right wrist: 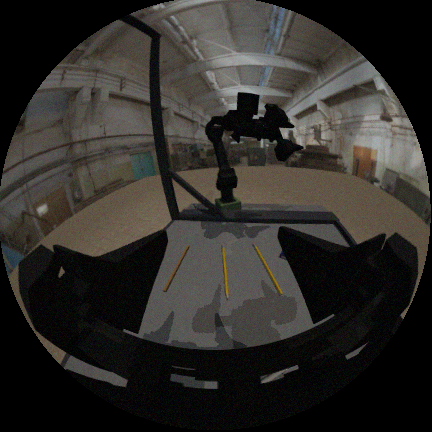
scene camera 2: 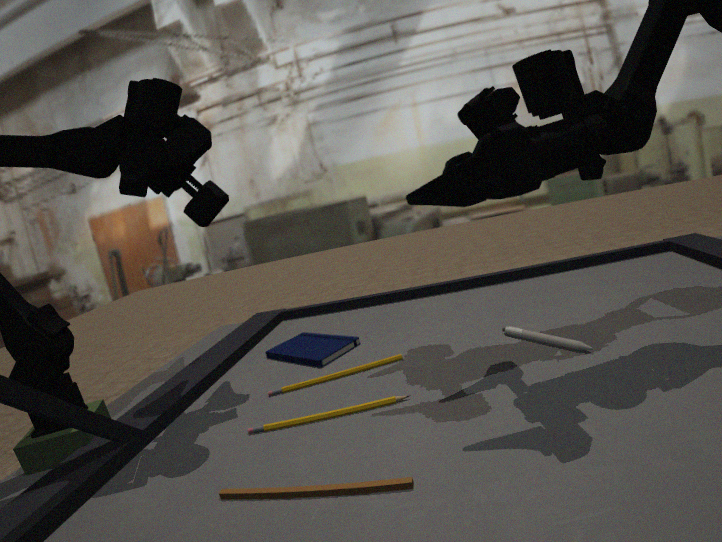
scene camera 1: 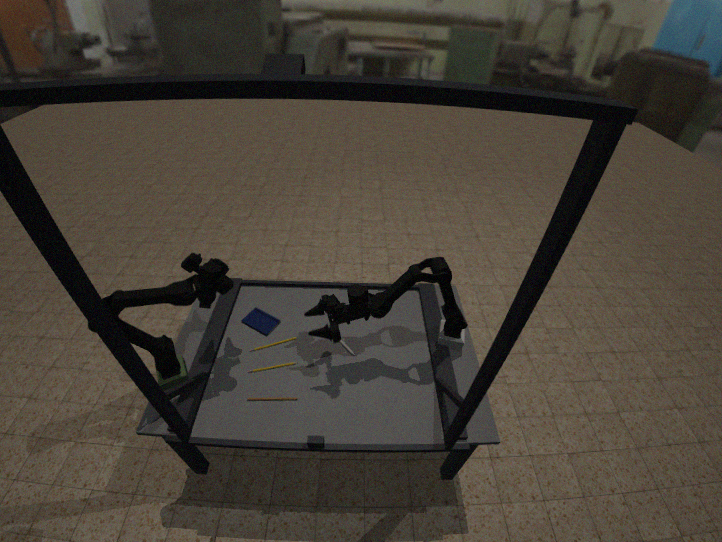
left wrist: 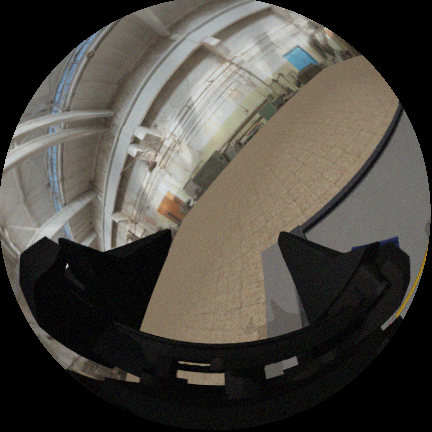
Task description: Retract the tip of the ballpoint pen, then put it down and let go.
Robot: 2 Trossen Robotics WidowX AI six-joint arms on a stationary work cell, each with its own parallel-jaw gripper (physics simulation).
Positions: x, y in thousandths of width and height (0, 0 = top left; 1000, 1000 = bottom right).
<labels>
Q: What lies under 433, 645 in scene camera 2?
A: A blue notebook.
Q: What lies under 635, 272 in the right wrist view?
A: My left gripper.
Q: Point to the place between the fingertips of my left gripper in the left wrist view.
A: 524, 547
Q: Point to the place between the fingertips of my left gripper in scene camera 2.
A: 262, 335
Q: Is my left gripper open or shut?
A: Open.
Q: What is my left gripper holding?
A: Nothing.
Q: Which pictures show my right gripper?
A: The right wrist view, scene camera 2 and scene camera 1 only.
</labels>
